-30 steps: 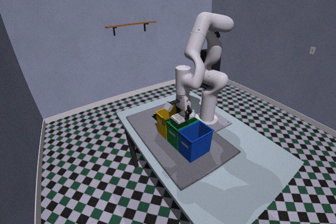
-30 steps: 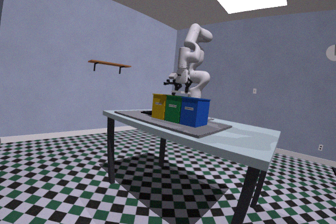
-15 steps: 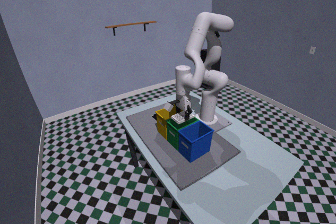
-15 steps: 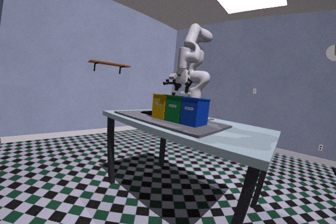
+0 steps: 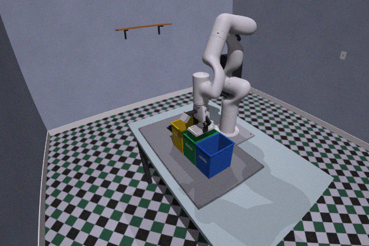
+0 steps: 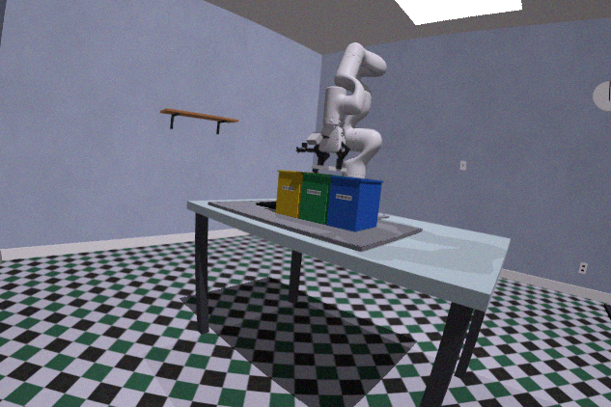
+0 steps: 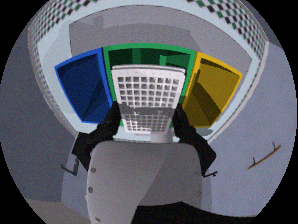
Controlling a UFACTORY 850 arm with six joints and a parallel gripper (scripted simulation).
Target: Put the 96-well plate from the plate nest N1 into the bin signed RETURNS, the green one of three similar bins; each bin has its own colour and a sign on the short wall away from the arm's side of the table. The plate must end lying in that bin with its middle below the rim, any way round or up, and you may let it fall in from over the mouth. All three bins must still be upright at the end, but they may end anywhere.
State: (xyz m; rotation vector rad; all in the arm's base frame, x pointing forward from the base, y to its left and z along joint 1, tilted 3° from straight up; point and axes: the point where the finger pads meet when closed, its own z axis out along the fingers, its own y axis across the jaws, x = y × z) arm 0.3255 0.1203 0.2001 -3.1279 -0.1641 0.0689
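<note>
My gripper is now 1 cm above the white 96-well plate. Also, from my hand: blue bin 13 cm to the left, 13 cm below, 1 cm behind; yellow bin 13 cm to the right, 13 cm below, 1 cm ahead; green bin 13 cm below.
</note>
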